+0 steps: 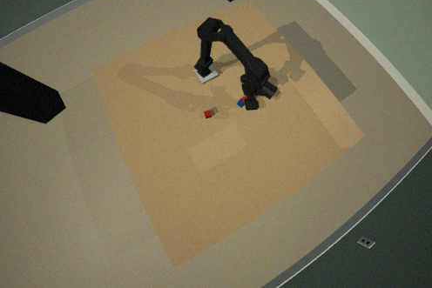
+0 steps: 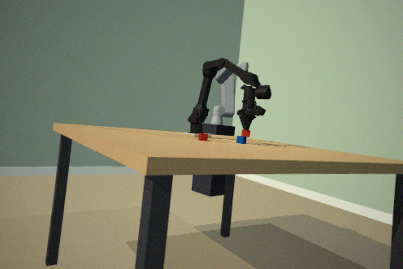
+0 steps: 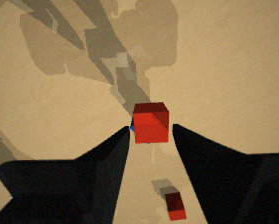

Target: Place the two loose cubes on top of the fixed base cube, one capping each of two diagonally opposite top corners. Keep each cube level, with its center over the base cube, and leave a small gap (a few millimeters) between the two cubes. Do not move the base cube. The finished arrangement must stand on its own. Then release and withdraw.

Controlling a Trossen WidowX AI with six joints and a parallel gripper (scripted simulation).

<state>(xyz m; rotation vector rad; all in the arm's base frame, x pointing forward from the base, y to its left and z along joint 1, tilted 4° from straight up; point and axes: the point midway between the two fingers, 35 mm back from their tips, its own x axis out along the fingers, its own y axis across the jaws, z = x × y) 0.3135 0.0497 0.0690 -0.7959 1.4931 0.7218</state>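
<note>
Right now my gripper tip is 1 cm past the blue base cube, 1 cm to the left of it and 5 cm above it.
</note>
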